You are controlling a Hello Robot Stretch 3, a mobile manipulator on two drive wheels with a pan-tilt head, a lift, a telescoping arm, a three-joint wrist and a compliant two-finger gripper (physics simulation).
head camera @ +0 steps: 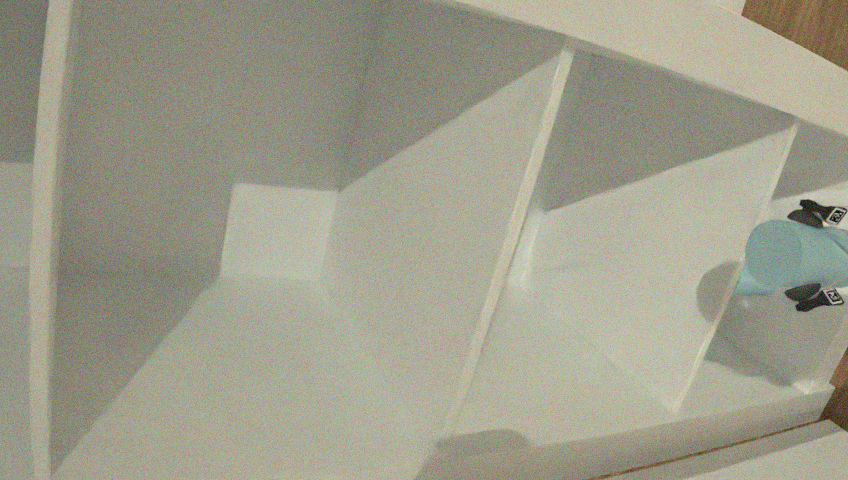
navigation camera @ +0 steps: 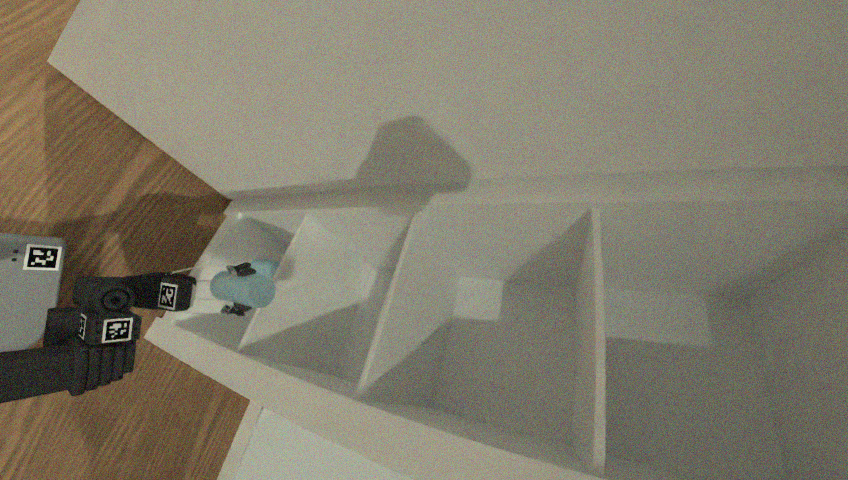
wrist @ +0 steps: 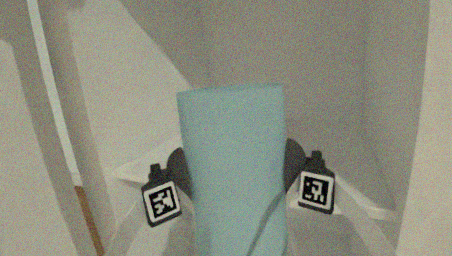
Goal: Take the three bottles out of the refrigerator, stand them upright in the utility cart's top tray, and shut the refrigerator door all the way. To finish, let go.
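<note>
A light blue bottle is between the two fingertips of my gripper, which is shut on it. They are at the lowest part of the refrigerator; the exact depth is hard to tell. In the wrist view the bottle stands nearly upright between the fingers, its lower part out of frame. A second light blue bottle is in the bottom compartment, partly hidden behind the held one. A third bottle and the utility cart do not show. The refrigerator door is open.
Shelf edges divide the refrigerator, close to the gripper. The refrigerator's side wall runs along one side, with the open door opposite. Wooden floor shows outside.
</note>
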